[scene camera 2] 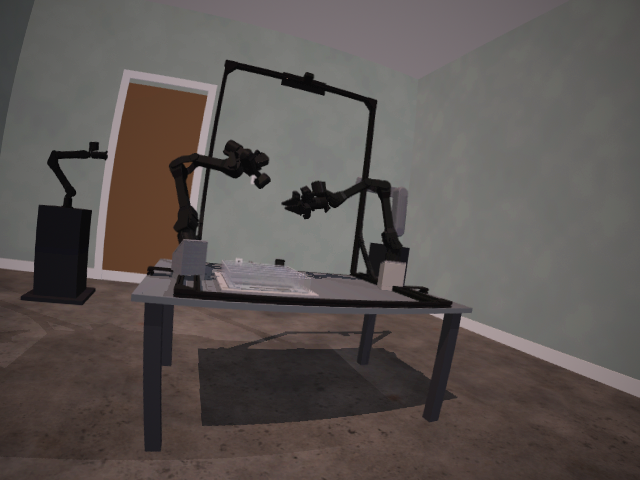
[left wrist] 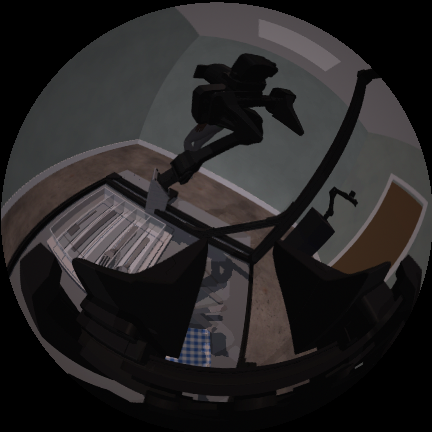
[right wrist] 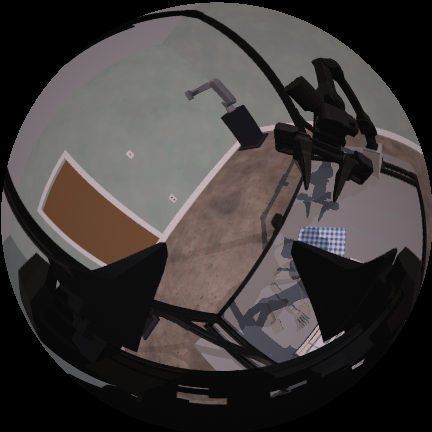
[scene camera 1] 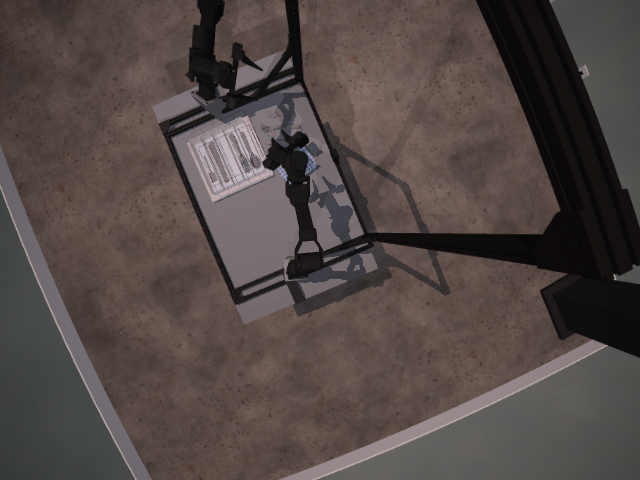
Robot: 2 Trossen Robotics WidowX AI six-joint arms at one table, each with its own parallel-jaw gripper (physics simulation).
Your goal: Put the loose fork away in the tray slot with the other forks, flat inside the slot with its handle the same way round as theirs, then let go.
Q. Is my right gripper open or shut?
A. Open.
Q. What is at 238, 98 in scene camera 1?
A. My right gripper.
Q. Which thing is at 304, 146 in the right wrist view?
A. My left gripper.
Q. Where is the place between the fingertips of my right gripper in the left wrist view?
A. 284, 136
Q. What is my right gripper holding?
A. Nothing.
